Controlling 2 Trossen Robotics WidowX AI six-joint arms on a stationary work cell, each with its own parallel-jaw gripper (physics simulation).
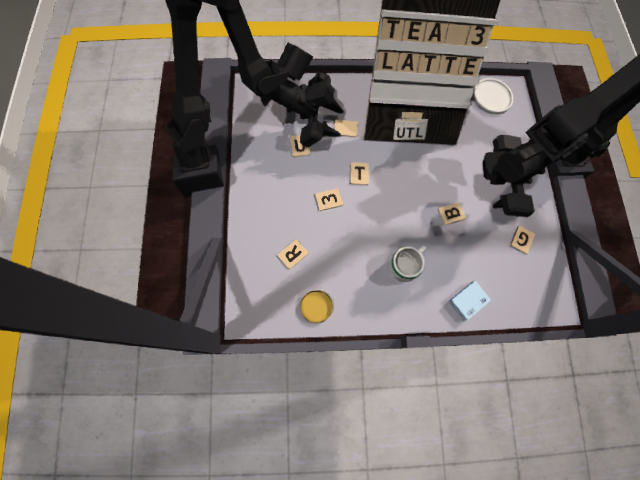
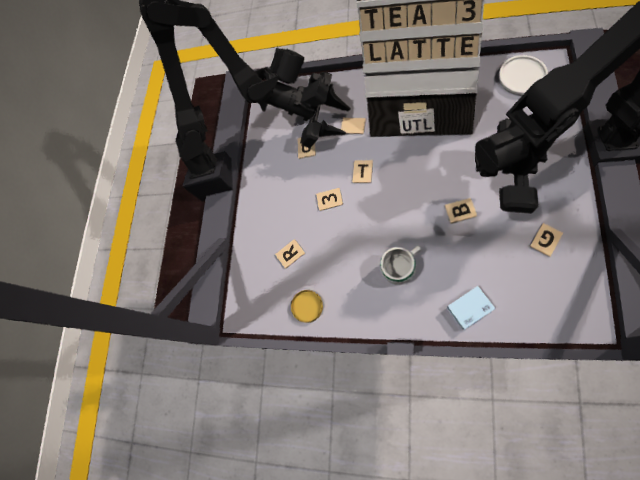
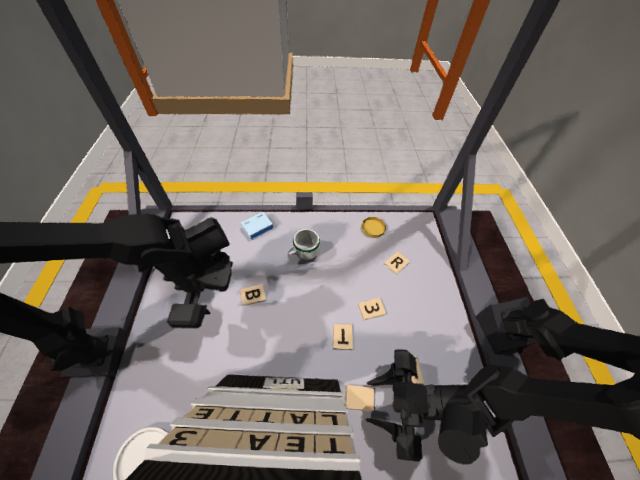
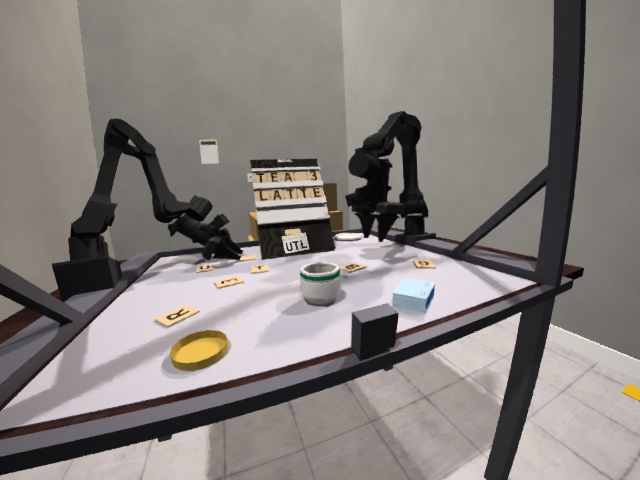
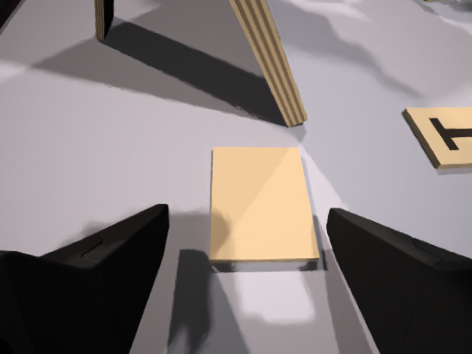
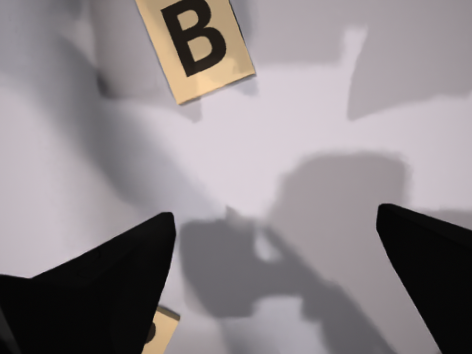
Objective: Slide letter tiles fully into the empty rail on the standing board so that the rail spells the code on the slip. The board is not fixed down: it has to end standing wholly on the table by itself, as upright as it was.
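Places are measured from the left arm's base along level axes (x ahead, y left, z up), in centimetres.
Pixels of known places: left gripper, between the fingertips: [image 1: 341, 123] [image 2: 347, 121] [image 3: 367, 401] [image 4: 241, 255] [image 5: 249, 216]; right gripper, between the fingertips: [image 1: 491, 192] [image 2: 502, 185] [image 3: 212, 297] [image 4: 372, 239] [image 6: 275, 219]; left arm's base, origin of its link: [image 1: 194, 161] [image 2: 204, 168] [image 3: 516, 323]; right arm's base, origin of its link: [image 1: 571, 155] [image 2: 618, 137] [image 3: 90, 351] [image 4: 415, 234].
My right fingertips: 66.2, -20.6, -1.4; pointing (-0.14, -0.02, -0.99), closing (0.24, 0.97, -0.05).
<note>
Ahead of a thing's pixels: the offset from my right fingertips to its top centre, as dx, dy, dz. "spot": to the spot under its first point.
The board [image 1: 377, 124] [image 4: 268, 242] stands upright, leaning back, with TEA 3 and LATTE on its upper rails. Its lowest rail @[spot: -11.8, +24.8, +6.4] [image 1: 421, 94] [image 4: 292, 214] is empty. The slip @[-13.5, +21.0, +0.8] [image 1: 409, 130] [image 4: 295, 242] reads UTL. My left gripper [image 1: 340, 122] [image 5: 249, 216] is open, low at a plain-faced tile @[-28.5, +26.5, -5.4] [image 1: 347, 128] [image 5: 270, 175] beside the board; its fingertips stand on either side of the tile. A U tile @[-41.1, +23.7, -5.4] [image 1: 297, 149] is partly hidden by the left gripper. A T tile @[-28.3, +13.2, -5.4] [image 1: 359, 173] [image 5: 450, 140] lies in front of the board. My right gripper [image 6: 275, 219] [image 4: 374, 238] is open and empty above the table.
Loose tiles 3 @[-37.2, +7.9, -5.4] [image 1: 329, 198], R @[-48.3, -3.6, -5.4] [image 1: 292, 253], B @[-8.6, -1.6, -5.4] [image 1: 452, 213] [image 6: 200, 50] and G @[+6.8, -11.7, -5.4] [image 1: 523, 239] lie on the table. A mug @[-23.3, -11.5, +0.3] [image 1: 408, 263], a yellow dish @[-45.7, -16.6, -4.6] [image 1: 316, 306] and a light blue box @[-11.7, -22.9, -3.3] [image 1: 470, 300] are toward the front. A white plate @[+14.1, +29.0, -4.5] [image 1: 493, 96] is beside the board.
</note>
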